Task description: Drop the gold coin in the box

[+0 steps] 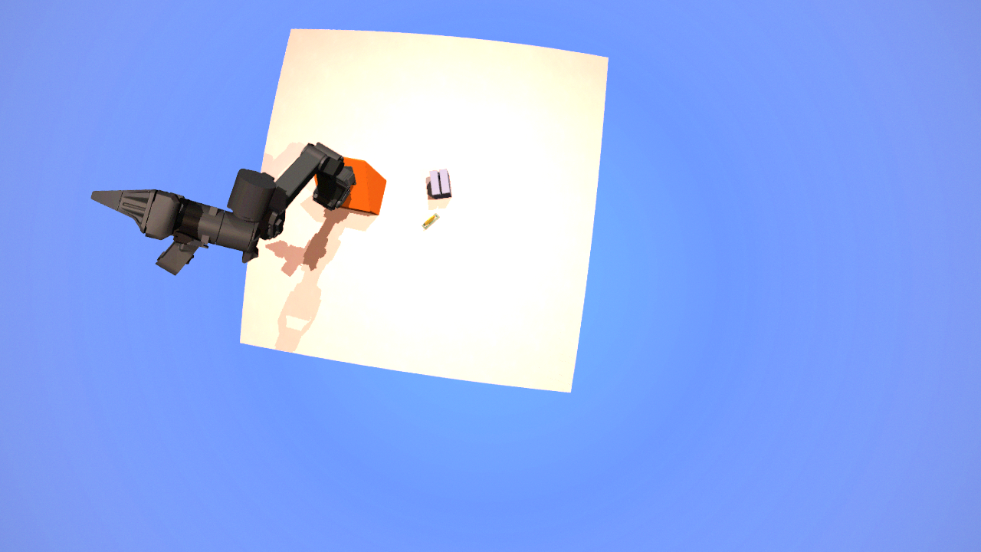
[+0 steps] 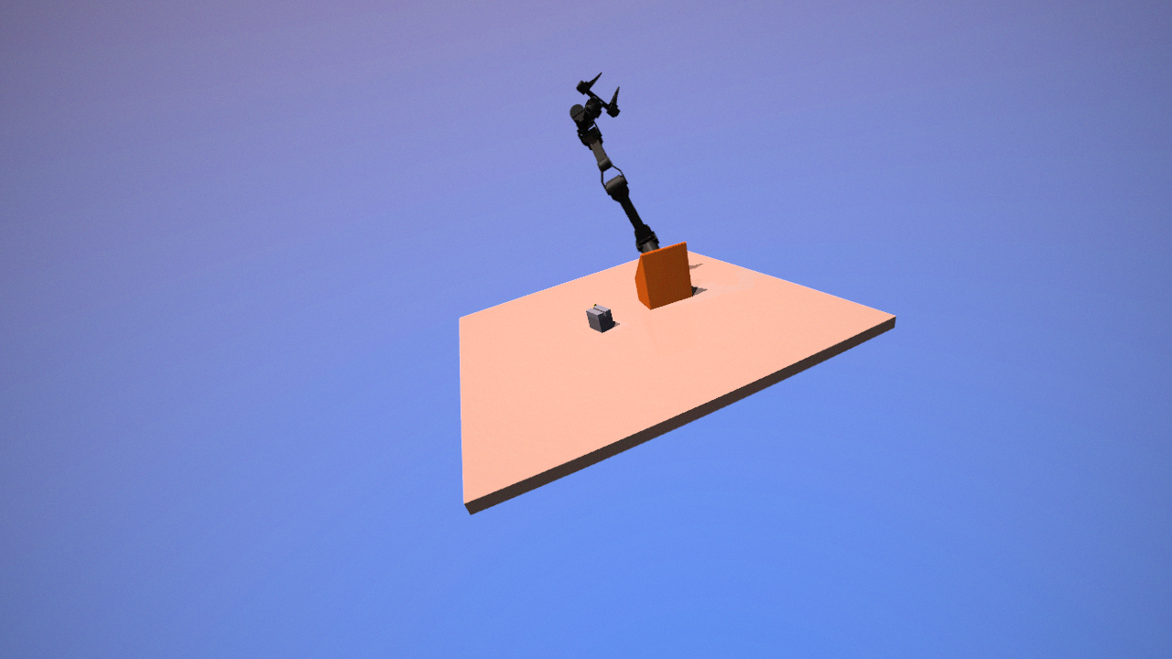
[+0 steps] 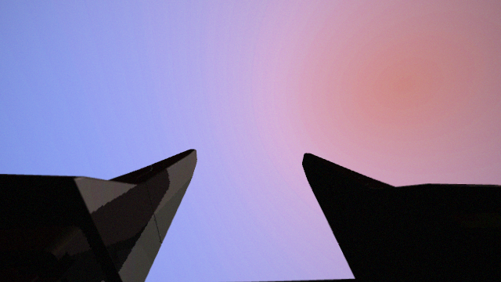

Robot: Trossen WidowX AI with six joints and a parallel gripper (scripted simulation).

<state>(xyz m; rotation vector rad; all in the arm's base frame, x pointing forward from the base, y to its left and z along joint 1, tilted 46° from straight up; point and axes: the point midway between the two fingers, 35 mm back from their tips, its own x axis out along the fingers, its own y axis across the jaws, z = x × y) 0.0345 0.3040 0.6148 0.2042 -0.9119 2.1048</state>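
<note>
Right now my gripper tip is 310 mm short of the gold coin, 130 mm to the right of it and 840 mm above it.
</note>
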